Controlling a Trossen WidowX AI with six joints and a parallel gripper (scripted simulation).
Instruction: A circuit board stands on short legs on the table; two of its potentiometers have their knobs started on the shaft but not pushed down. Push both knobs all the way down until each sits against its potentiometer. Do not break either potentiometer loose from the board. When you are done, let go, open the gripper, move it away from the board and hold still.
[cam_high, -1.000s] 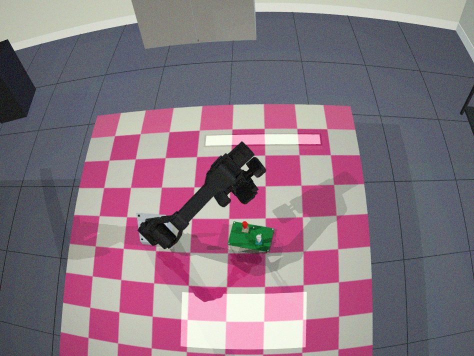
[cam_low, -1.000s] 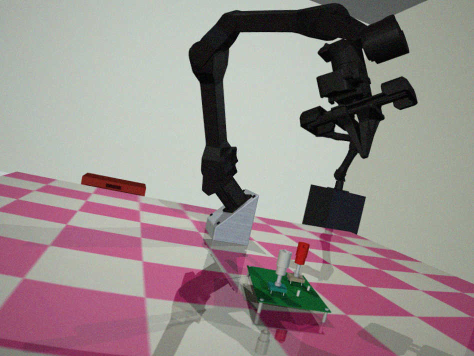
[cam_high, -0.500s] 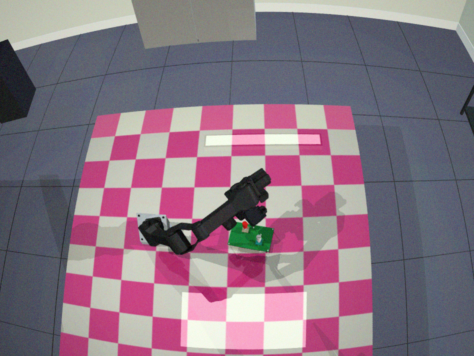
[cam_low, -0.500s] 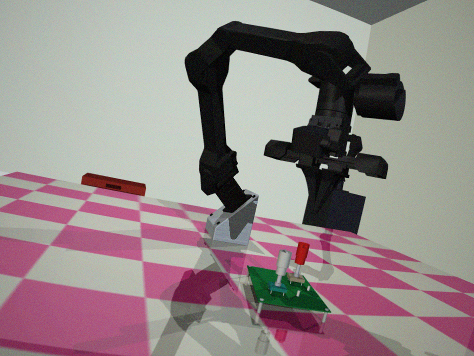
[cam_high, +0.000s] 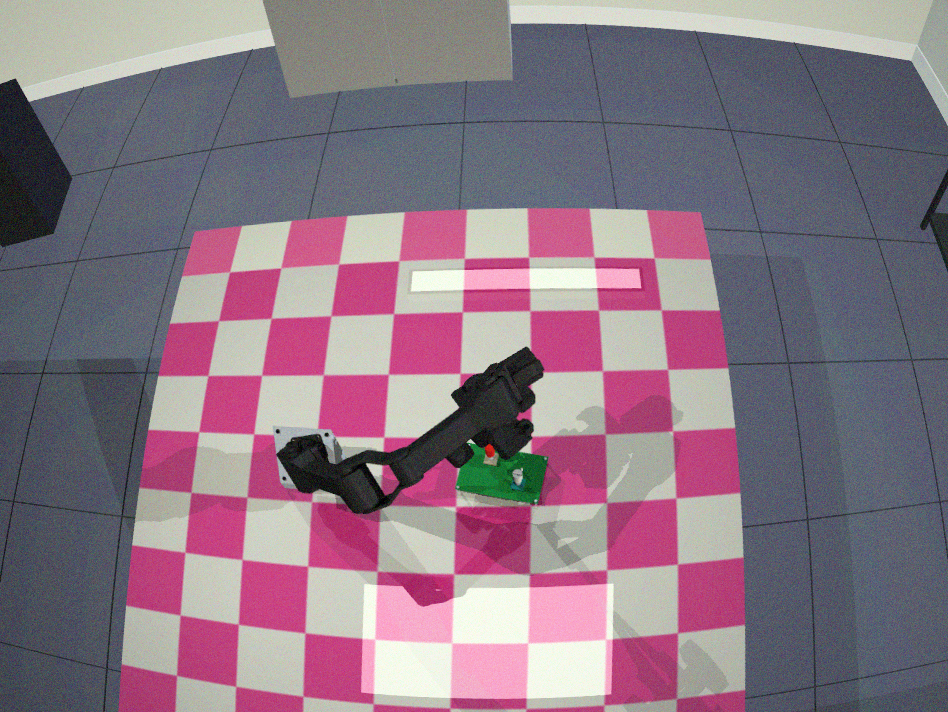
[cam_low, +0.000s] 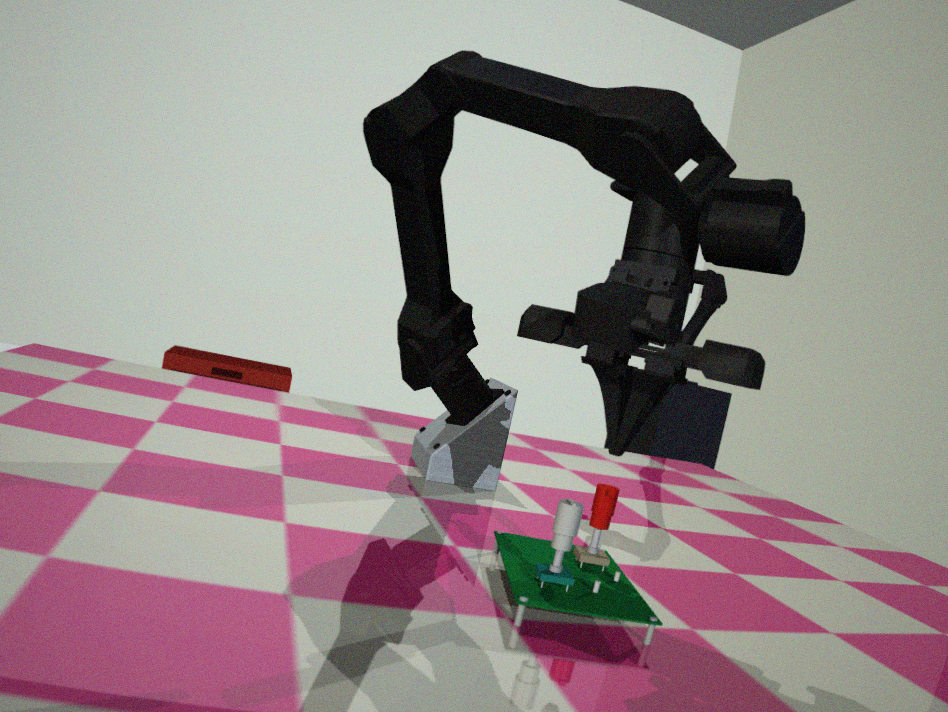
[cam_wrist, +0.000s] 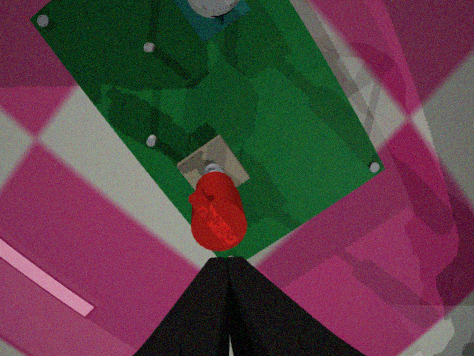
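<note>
My gripper tip is 4 cm above the red knob. Also, from my gripper tip: white knob (5 cm ahead, 6 cm to the right, 4 cm below).
</note>
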